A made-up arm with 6 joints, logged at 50 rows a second.
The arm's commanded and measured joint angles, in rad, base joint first. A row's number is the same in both.
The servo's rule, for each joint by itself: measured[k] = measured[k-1] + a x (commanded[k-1-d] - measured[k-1]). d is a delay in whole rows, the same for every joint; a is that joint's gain. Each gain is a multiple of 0.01, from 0.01 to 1. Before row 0 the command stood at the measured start. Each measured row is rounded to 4 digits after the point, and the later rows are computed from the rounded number. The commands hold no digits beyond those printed.
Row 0, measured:
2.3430 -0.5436 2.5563 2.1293 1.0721 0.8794
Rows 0 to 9, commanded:
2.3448 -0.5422 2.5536 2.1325 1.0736 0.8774
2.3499 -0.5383 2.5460 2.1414 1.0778 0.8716
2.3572 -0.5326 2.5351 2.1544 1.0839 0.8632
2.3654 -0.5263 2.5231 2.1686 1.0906 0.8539
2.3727 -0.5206 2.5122 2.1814 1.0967 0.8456
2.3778 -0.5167 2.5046 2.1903 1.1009 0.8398
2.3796 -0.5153 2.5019 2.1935 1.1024 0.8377
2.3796 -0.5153 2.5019 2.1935 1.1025 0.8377
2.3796 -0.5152 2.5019 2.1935 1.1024 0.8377
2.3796 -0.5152 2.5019 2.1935 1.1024 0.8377
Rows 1 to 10, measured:
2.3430 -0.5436 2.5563 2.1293 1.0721 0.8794
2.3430 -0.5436 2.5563 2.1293 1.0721 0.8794
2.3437 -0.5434 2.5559 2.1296 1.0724 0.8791
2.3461 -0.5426 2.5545 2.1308 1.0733 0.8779
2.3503 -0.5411 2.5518 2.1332 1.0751 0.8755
2.3560 -0.5389 2.5478 2.1367 1.0777 0.8720
2.3623 -0.5362 2.5428 2.1412 1.0809 0.8678
2.3682 -0.5333 2.5375 2.1461 1.0843 0.8633
2.3725 -0.5306 2.5325 2.1508 1.0874 0.8592
2.3752 -0.5283 2.5282 2.1551 1.0900 0.8558
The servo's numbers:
d 2
a 0.38 0.15 0.14 0.10 0.17 0.16

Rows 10 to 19, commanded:
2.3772 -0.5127 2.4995 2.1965 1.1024 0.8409
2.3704 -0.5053 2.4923 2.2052 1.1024 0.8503
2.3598 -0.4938 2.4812 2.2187 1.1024 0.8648
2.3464 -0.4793 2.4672 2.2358 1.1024 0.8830
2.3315 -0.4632 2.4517 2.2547 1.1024 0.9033
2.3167 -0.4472 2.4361 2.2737 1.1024 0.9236
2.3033 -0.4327 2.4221 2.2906 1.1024 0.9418
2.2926 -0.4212 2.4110 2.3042 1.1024 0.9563
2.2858 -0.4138 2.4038 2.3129 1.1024 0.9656
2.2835 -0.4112 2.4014 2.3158 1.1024 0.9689
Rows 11 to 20, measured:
2.3769 -0.5263 2.5245 2.1589 1.0921 0.8529
2.3779 -0.5246 2.5213 2.1624 1.0939 0.8505
2.3776 -0.5228 2.5182 2.1658 1.0953 0.8490
2.3749 -0.5202 2.5146 2.1697 1.0965 0.8492
2.3692 -0.5162 2.5099 2.1746 1.0975 0.8517
2.3605 -0.5107 2.5039 2.1807 1.0983 0.8567
2.3495 -0.5036 2.4966 2.1881 1.0990 0.8642
2.3370 -0.4951 2.4881 2.1967 1.0996 0.8737
2.3242 -0.4857 2.4789 2.2061 1.1001 0.8846
2.3122 -0.4760 2.4694 2.2159 1.1005 0.8961

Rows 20 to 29, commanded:
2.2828 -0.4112 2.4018 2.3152 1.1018 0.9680
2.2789 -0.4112 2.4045 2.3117 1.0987 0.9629
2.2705 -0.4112 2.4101 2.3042 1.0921 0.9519
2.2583 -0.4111 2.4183 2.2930 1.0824 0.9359
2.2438 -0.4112 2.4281 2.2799 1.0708 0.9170
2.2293 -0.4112 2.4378 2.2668 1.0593 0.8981
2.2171 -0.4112 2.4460 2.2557 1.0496 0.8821
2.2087 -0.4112 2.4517 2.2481 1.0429 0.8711
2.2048 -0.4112 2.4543 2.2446 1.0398 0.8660
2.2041 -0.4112 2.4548 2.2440 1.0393 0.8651
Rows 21 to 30, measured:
2.3022 -0.4667 2.4602 2.2256 1.1008 0.9072
2.2951 -0.4584 2.4520 2.2346 1.1011 0.9171
2.2904 -0.4513 2.4450 2.2427 1.1012 0.9252
2.2860 -0.4453 2.4393 2.2496 1.1008 0.9312
2.2801 -0.4402 2.4352 2.2551 1.0993 0.9345
2.2718 -0.4358 2.4328 2.2589 1.0964 0.9347
2.2612 -0.4321 2.4321 2.2610 1.0920 0.9319
2.2491 -0.4290 2.4329 2.2616 1.0864 0.9265
2.2369 -0.4263 2.4347 2.2610 1.0801 0.9194
2.2262 -0.4240 2.4371 2.2597 1.0738 0.9117

